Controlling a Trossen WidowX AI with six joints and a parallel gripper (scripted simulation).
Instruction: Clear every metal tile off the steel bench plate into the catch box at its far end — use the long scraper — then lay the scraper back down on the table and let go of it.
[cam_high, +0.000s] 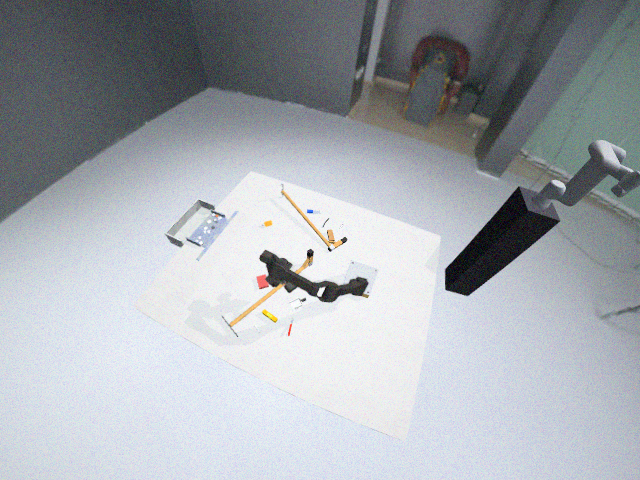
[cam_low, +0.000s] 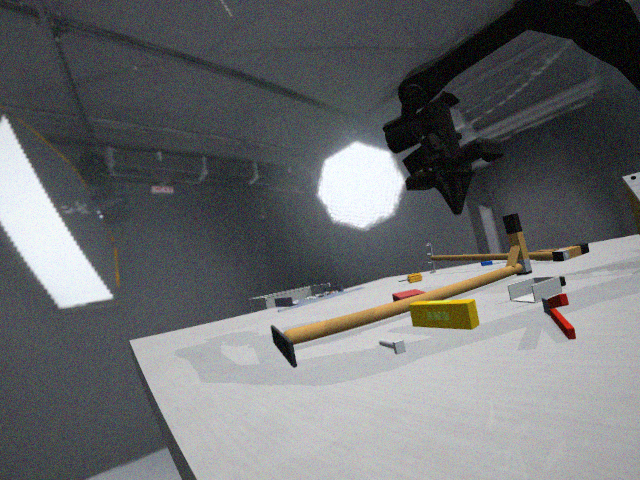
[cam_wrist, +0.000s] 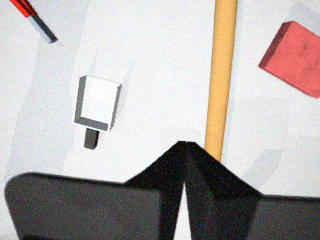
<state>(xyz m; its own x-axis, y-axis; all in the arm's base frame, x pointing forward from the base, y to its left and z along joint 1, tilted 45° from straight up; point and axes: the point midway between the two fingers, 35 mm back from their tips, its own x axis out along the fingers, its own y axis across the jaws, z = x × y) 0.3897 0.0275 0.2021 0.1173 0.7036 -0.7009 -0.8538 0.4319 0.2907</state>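
Right now the long scraper is 90 mm below my gripper tip, 60 mm ahead of it and 10 mm to the left of it. Round my gripper tip: metal bracket (150 mm below, 100 mm behind, 20 mm to the left); yellow block (150 mm to the left, 130 mm below, 20 mm ahead); red block (140 mm below, 140 mm ahead, 30 mm to the right).
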